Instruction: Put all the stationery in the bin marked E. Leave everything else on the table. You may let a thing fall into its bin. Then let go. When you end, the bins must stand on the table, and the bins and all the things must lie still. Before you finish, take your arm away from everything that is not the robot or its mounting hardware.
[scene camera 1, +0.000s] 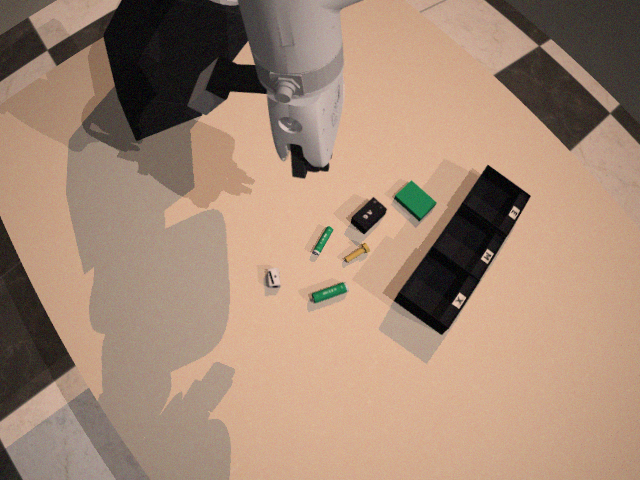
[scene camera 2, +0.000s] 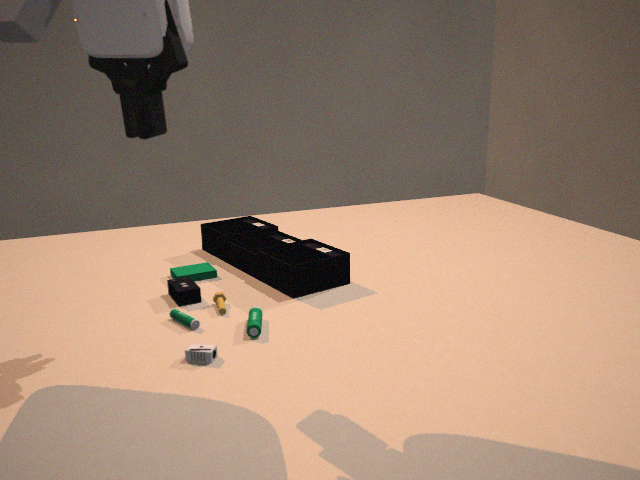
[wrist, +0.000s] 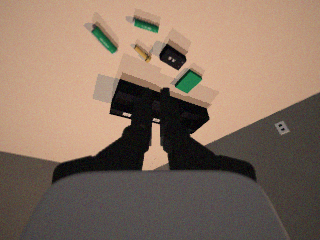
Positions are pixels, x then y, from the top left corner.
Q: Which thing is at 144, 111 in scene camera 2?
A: My gripper.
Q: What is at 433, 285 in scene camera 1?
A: A black bin row.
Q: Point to a black bin row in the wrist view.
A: At 129, 93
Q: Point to a green eraser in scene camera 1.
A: At 416, 201
